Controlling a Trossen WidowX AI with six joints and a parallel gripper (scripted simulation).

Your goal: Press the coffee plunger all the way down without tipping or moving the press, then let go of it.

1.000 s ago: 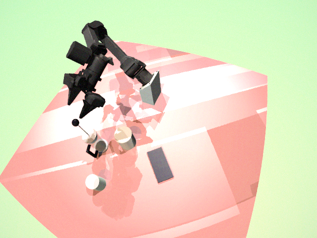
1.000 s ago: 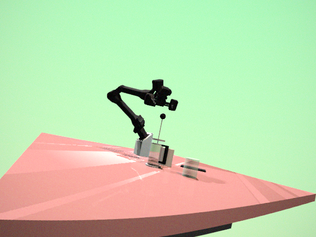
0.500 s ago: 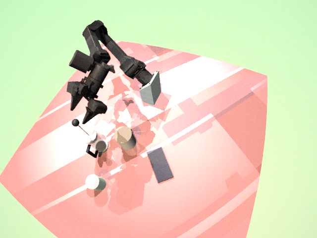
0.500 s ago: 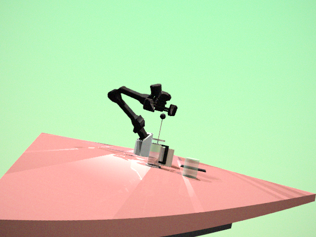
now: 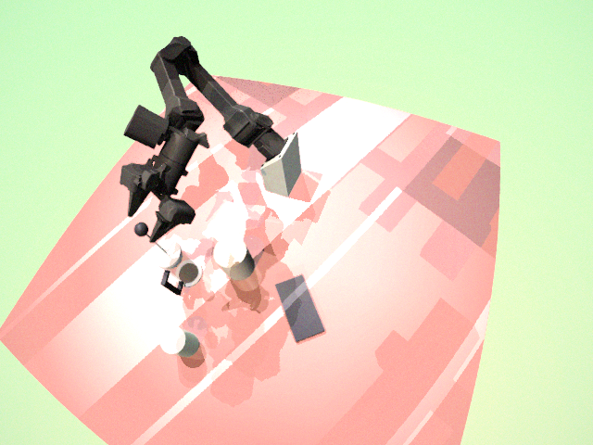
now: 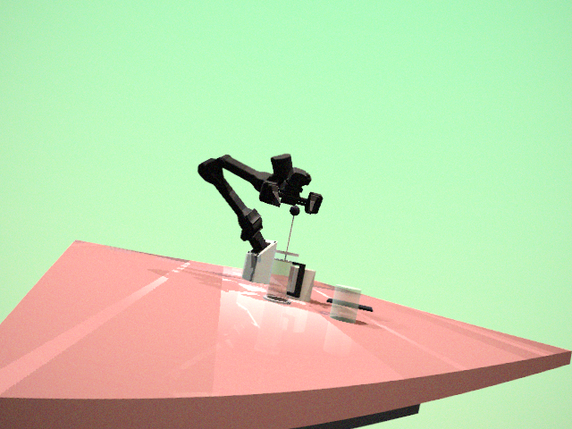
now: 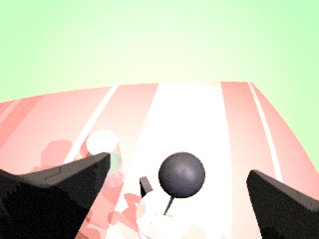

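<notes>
Right now the coffee press is 10 mm ahead of my gripper tip and 130 mm below it. Round my gripper tip: white cylinder 70 mm behind, 130 mm to the left, 210 mm below.
</notes>
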